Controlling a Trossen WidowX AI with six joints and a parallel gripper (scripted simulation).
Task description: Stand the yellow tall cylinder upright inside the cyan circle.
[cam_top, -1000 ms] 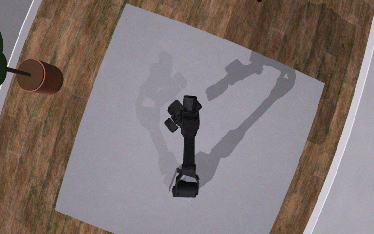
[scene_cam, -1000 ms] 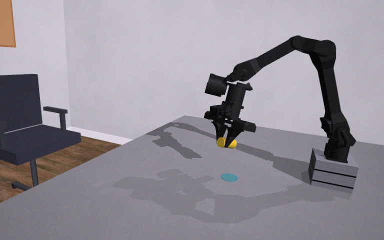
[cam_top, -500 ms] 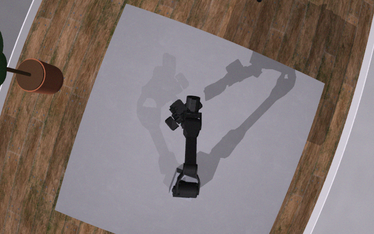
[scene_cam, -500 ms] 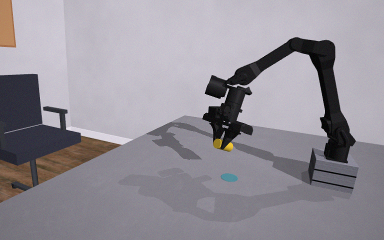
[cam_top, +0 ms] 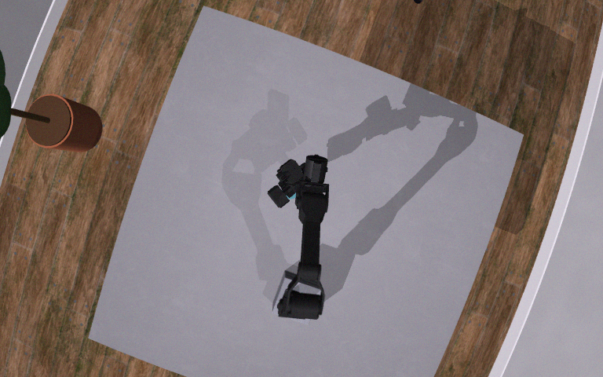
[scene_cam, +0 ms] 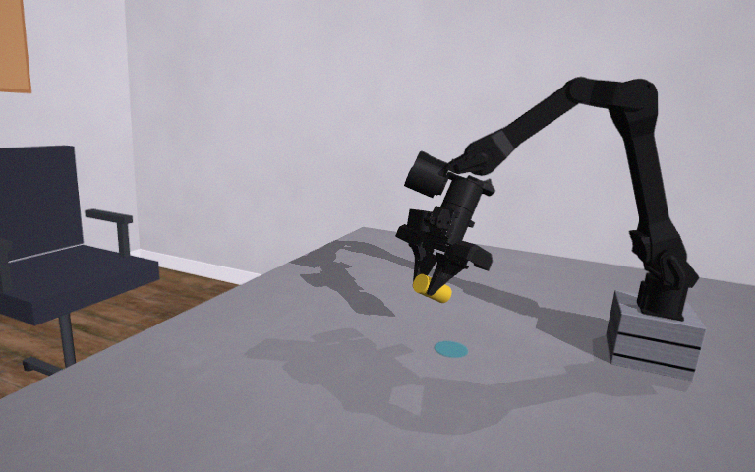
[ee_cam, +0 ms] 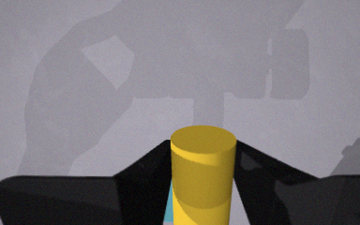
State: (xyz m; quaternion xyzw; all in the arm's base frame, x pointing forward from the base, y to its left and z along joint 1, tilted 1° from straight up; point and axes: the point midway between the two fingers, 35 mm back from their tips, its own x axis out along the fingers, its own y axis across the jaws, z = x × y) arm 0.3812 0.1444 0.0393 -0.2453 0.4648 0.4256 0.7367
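Right now my hand is 5 cm past the cyan circle, 1 cm to the left of it and 14 cm above it. Also, from my hand: yellow cylinder 1 cm behind, 1 cm to the right, 3 cm below.
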